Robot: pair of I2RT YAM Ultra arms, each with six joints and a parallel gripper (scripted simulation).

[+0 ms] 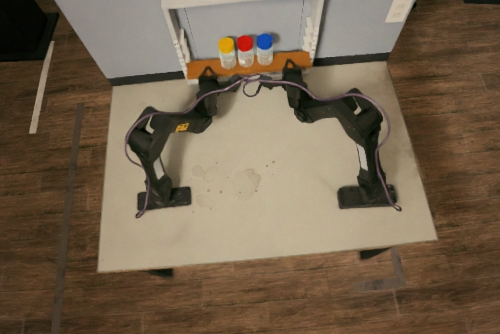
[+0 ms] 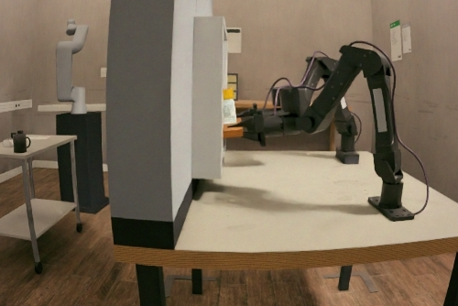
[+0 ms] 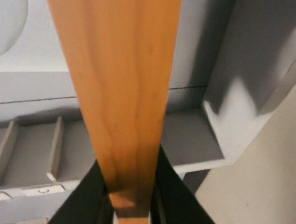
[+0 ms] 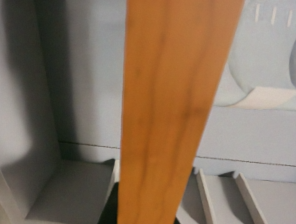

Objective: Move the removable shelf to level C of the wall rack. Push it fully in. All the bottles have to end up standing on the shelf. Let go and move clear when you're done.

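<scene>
Right now the blue-capped bottle is 90 mm to the left of my right hand, 60 mm above it and 10 mm ahead of it. From my right hand the other things lie so: wall rack 160 mm to the left, 100 mm above, 50 mm ahead; then removable shelf 150 mm to the left, 10 mm behind; then red-capped bottle 160 mm to the left, 60 mm above.
Now: left hand 20 mm short of the yellow-capped bottle, 80 mm to the left of it and 50 mm below it. The rest, counted from my left hand: wall rack: 70 mm ahead, 140 mm to the right, 100 mm above; removable shelf: 20 mm ahead, 150 mm to the right; red-capped bottle: 30 mm ahead, 140 mm to the right, 50 mm above.
</scene>
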